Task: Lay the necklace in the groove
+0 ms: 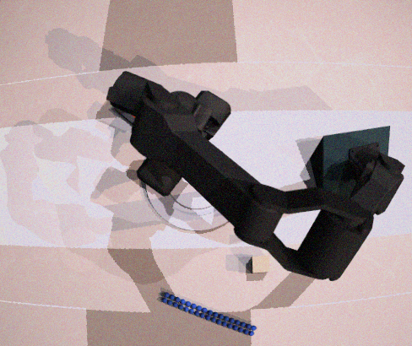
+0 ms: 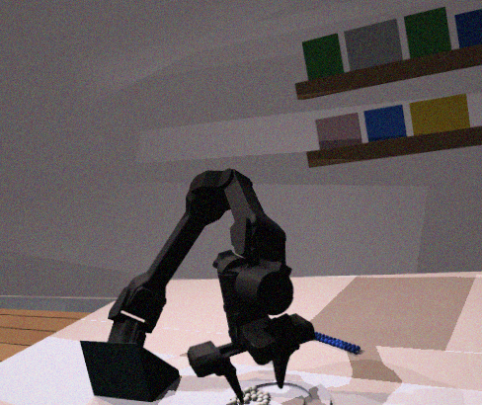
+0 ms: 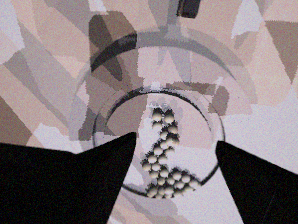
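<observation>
The round bead board lies 4 cm below my gripper tip, 3 cm to the left of it and 1 cm behind it. The rest, counted from my gripper tip: small beige cube 22 cm to the left, 9 cm behind, 3 cm below; then grey block 13 cm to the right, 10 cm ahead, 4 cm below.
</observation>
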